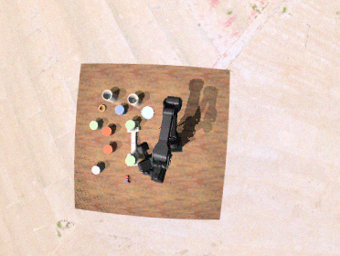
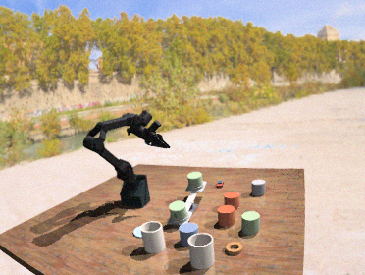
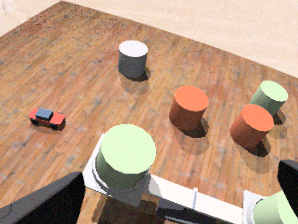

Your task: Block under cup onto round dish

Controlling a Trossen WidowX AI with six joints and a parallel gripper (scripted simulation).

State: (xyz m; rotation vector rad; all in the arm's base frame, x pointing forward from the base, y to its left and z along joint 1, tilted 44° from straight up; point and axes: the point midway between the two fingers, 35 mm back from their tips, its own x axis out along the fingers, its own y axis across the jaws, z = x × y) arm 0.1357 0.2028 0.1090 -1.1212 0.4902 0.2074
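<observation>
Now: the grey-green block 250 mm below my gripper tip, 180 mm to the right of it and 140 mm ahead of it. From my gripper tip the other things lie so: round white dish (300 mm to the right, 290 mm below, 40 mm ahead); then blue cylinder (280 mm to the right, 250 mm below, 230 mm ahead); then balance (250 mm below, 110 mm ahead, 50 mm to the right).
</observation>
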